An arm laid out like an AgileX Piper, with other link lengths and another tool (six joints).
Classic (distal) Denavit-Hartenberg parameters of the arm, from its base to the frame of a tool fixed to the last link. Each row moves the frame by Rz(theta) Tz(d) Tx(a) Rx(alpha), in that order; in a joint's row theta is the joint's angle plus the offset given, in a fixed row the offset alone. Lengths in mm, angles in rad.
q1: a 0  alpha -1.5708  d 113.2  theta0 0
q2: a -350.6  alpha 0  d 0  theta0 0.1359
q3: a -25.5  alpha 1.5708  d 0  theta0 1.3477
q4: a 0  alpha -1.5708  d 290.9  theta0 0
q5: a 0  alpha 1.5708  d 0  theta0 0
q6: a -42.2  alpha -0.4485  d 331  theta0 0.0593
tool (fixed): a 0  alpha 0  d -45  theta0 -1.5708
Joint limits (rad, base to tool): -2.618..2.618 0..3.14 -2.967..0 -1.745..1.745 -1.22..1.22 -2.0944..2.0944
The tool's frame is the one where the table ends.
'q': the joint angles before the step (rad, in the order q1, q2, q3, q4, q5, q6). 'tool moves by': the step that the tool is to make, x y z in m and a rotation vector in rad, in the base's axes. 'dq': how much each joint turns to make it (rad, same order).
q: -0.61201, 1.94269, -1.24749, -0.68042, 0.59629, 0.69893
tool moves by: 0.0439, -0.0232, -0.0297, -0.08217, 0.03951, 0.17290
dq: -0.00860, 0.12589, -0.04754, -0.18161, -0.12992, 0.00016
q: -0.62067, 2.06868, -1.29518, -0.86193, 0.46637, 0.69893
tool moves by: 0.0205, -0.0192, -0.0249, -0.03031, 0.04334, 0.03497
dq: 0.00001, 0.10916, -0.09551, -0.06073, 0.00637, 0.00004
